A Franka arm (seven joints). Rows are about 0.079 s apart.
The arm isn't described. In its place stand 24 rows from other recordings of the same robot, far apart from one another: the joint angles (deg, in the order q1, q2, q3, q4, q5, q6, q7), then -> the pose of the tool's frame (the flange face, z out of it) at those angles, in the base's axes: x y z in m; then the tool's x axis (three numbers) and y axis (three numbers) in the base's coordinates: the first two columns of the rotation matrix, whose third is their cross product.
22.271 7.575 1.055 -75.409 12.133 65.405 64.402 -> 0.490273, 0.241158, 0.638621, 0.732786, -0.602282, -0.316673, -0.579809, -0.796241, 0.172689
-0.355 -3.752 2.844 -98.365 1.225 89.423 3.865 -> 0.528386, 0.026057, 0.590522, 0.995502, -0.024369, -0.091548, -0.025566, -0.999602, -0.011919
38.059 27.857 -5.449 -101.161 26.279 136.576 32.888 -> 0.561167, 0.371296, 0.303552, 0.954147, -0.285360, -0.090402, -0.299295, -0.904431, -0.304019
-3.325 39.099 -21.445 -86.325 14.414 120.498 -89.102 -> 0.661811, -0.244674, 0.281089, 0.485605, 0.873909, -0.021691, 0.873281, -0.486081, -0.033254
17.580 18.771 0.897 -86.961 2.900 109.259 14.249 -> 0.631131, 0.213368, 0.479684, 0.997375, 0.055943, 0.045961, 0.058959, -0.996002, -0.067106
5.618 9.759 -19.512 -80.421 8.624 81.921 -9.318 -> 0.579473, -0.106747, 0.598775, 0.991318, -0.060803, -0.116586, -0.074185, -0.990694, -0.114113
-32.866 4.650 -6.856 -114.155 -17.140 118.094 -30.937 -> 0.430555, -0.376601, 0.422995, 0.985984, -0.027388, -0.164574, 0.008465, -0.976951, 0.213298
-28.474 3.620 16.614 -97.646 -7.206 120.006 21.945 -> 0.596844, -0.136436, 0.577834, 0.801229, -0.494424, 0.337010, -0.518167, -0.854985, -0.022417
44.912 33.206 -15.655 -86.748 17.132 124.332 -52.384 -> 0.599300, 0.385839, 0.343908, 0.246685, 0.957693, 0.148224, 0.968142, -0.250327, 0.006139
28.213 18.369 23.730 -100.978 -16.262 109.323 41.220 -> 0.413084, 0.464823, 0.385294, 0.958261, 0.284377, -0.029431, 0.284667, -0.939542, 0.190328
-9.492 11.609 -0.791 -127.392 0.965 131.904 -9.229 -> 0.524201, -0.094762, 0.273204, 0.992291, -0.028392, -0.120635, -0.031989, -0.999096, -0.027981
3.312 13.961 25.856 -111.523 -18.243 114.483 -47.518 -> 0.523711, 0.259726, 0.356331, 0.074537, 0.970026, -0.231289, 0.996525, -0.081100, -0.018982
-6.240 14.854 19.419 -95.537 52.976 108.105 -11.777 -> 0.615882, 0.184535, 0.491716, 0.995151, 0.098281, 0.004012, 0.059909, -0.573256, -0.817183
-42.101 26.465 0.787 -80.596 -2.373 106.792 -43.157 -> 0.517695, -0.461461, 0.437983, 0.998748, 0.042493, -0.026408, 0.043056, -0.998849, 0.021116
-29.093 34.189 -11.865 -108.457 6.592 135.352 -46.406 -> 0.471836, -0.402050, 0.182624, 0.993375, 0.039279, -0.107997, 0.034184, -0.998232, -0.048631
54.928 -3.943 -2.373 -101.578 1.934 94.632 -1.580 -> 0.322766, 0.425960, 0.573245, 0.587092, 0.807881, -0.051479, 0.807233, -0.589025, -0.037728
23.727 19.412 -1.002 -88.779 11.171 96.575 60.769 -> 0.581332, 0.265056, 0.441239, 0.728344, -0.636040, -0.254886, -0.636974, -0.765583, 0.090258
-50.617 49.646 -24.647 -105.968 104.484 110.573 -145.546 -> 0.221121, -0.564049, 0.076899, 0.483326, -0.013912, 0.875330, -0.034311, -0.999407, 0.003061
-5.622 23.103 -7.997 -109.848 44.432 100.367 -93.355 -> 0.570016, -0.070647, 0.269866, 0.584386, 0.633904, 0.506616, 0.789119, -0.298392, -0.536893
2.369 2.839 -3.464 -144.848 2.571 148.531 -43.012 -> 0.462492, -0.009890, 0.258434, 0.768764, 0.639048, 0.024905, 0.639341, -0.768904, -0.005475
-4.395 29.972 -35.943 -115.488 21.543 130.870 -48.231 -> 0.456579, -0.368740, 0.223717, 0.989906, -0.082517, -0.115225, -0.089263, -0.994507, -0.054656
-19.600 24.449 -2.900 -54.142 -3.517 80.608 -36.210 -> 0.608235, -0.249716, 0.640137, 0.972976, 0.230151, -0.018665, 0.230899, -0.969103, 0.086740
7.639 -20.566 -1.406 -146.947 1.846 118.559 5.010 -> 0.394409, 0.044988, 0.378506, 0.990260, 0.007669, -0.139017, 0.004585, -0.999737, -0.022492
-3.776 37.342 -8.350 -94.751 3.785 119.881 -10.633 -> 0.649381, -0.126560, 0.218439, 0.977305, -0.043623, -0.207295, -0.044457, -0.999011, 0.000635
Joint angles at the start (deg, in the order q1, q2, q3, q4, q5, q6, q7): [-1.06 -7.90 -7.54 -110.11 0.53 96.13 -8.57]
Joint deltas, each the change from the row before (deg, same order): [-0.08 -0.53 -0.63 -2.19 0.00 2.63 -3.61]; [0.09 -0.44 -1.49 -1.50 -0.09 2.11 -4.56]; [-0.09 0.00 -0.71 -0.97 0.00 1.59 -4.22]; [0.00 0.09 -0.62 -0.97 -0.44 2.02 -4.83]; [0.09 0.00 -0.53 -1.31 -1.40 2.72 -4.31]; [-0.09 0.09 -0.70 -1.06 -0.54 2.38 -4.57]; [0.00 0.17 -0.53 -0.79 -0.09 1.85 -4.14]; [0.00 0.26 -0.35 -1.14 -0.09 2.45 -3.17]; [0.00 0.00 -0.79 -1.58 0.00 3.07 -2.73]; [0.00 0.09 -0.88 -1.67 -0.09 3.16 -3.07]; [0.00 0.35 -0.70 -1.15 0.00 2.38 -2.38]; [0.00 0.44 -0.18 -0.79 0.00 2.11 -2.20]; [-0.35 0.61 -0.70 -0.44 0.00 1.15 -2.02]
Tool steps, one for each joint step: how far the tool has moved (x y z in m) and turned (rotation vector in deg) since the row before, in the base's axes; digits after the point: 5 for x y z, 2 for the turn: [-0.00222 -0.00629 -0.00989 0.34 -1.12 2.86]; [-0.00292 -0.01284 -0.00592 0.36 -1.23 3.15]; [-0.00057 -0.00724 -0.00594 0.24 -0.81 3.39]; [0.00052 -0.00642 -0.00609 -0.31 -1.06 4.30]; [0.00057 -0.00601 -0.00704 -1.39 -1.22 4.29]; [0.00011 -0.00784 -0.00620 -0.62 -1.12 3.99]; [0.00054 -0.00493 -0.00536 -0.25 -0.84 3.67]; [0.00110 -0.00318 -0.00802 -0.38 -0.98 2.90]; [-0.00109 -0.00675 -0.00847 -0.34 -1.42 2.00]; [-0.00168 -0.00743 -0.00977 -0.51 -1.29 2.28]; [-0.00071 -0.00589 -0.00884 -0.41 -0.79 1.71]; [0.00131 -0.00156 -0.00683 -0.53 -0.78 2.03]; [-0.00131 -0.00919 -0.00719 -0.31 -0.01 0.98]
